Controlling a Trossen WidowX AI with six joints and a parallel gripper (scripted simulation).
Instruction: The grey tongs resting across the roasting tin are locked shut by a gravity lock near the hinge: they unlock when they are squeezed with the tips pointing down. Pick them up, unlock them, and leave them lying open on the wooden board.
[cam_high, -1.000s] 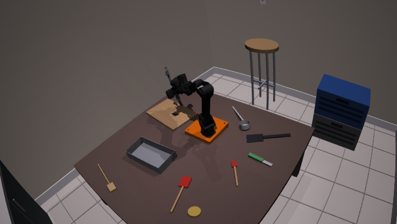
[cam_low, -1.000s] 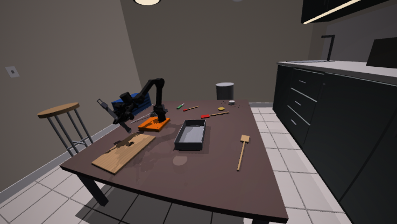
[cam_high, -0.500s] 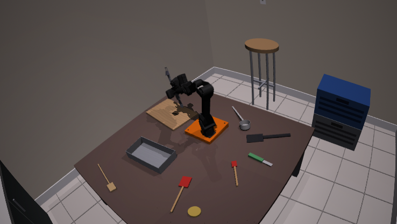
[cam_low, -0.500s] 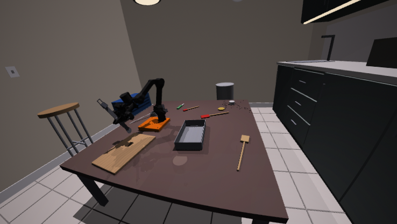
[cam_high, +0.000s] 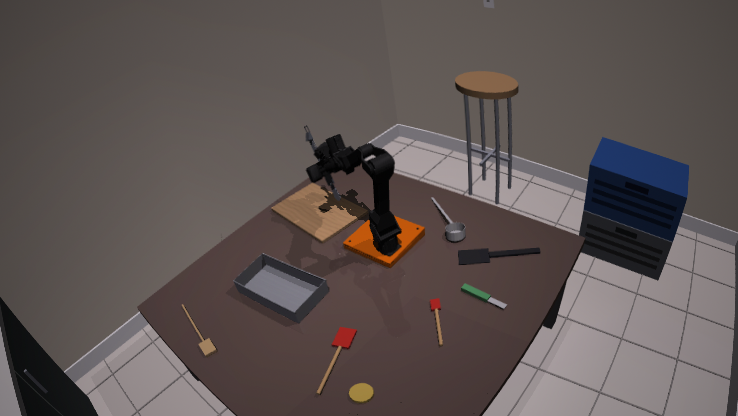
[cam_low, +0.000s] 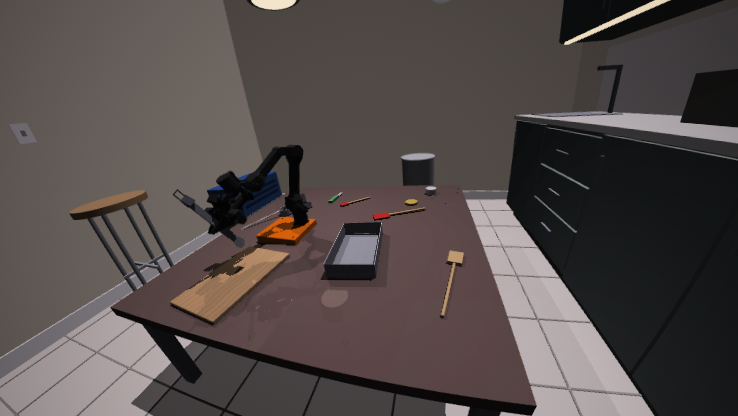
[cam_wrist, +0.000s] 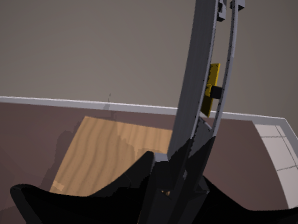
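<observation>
Now: the wooden board 18 cm below my gripper tip, 5 cm ahead of it and 1 cm to the right of it. Also, from my gripper tip: grey roasting tin 45 cm ahead, 24 cm to the left, 16 cm below; then black spatula 74 cm to the left, 19 cm below, 13 cm behind; then yellow disc 77 cm to the left, 59 cm ahead, 18 cm below.
</observation>
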